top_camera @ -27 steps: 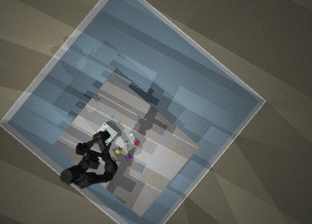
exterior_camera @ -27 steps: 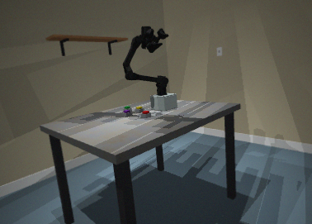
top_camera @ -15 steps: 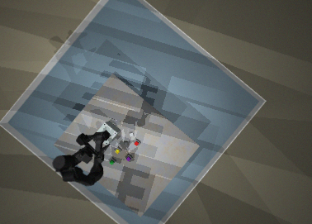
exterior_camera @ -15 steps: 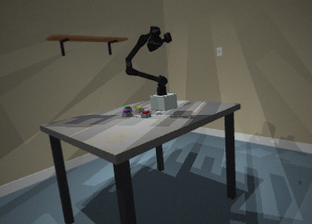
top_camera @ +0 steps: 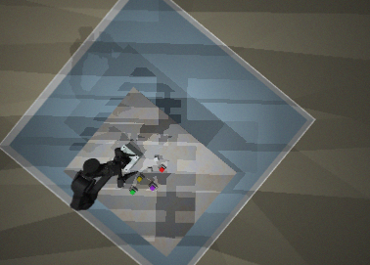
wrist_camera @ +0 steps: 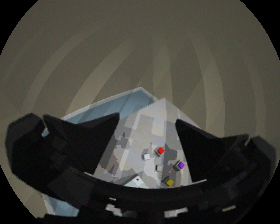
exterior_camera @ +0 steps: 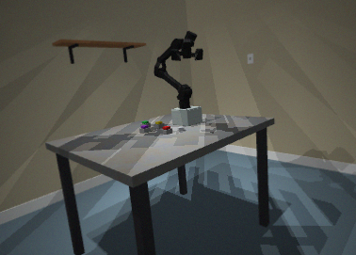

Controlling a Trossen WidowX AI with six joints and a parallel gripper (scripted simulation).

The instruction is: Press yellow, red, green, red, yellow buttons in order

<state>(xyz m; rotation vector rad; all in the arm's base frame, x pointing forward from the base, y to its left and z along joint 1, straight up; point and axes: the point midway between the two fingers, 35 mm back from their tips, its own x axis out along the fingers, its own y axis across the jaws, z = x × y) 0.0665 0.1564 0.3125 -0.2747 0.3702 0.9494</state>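
My gripper tip is 100 mm short of the yellow button, 230 mm to the left of it and 370 mm above it. The rest, counted from my gripper tip: small white block (60 mm ahead, 40 mm to the right, 390 mm below); purple button (220 mm ahead, 200 mm to the right, 370 mm below); red button (160 mm ahead, 50 mm to the right, 370 mm below).
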